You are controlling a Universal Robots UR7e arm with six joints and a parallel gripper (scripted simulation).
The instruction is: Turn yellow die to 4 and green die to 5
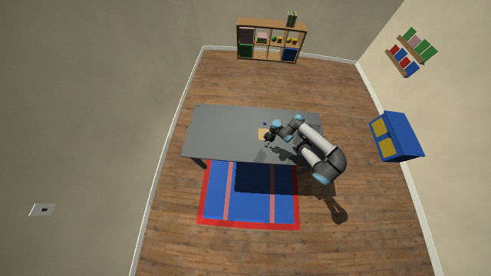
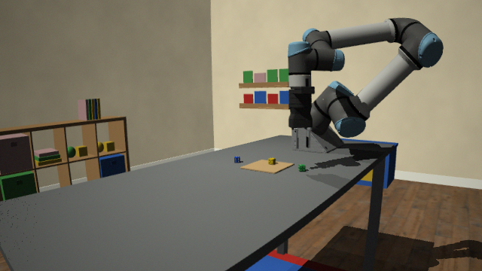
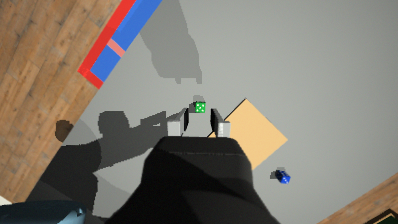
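Right now the green die is 9 cm below my hand. Also, from my hand: yellow die 3 cm behind, 13 cm to the right, 8 cm below; tan mat 13 cm to the right, 9 cm below; blue die 1 cm behind, 27 cm to the right, 9 cm below.
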